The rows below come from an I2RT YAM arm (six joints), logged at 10 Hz.
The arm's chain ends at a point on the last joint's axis. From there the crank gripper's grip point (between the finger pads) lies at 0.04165 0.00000 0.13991 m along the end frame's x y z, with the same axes.
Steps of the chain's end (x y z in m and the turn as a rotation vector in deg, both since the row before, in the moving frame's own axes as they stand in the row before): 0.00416, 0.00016, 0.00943, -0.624, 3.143, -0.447; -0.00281, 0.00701, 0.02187, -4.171, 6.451, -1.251; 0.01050, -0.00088, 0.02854, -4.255, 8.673, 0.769; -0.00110, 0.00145, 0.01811, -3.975, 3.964, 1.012
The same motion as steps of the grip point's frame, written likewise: 0.01177, 0.00132, 0.00693, -0.624, 3.143, -0.447; 0.01273, 0.01592, 0.01597, -4.171, 6.451, -1.251; 0.03103, 0.00993, 0.02026, -4.255, 8.673, 0.769; 0.00837, 0.01186, 0.01454, -3.975, 3.964, 1.012
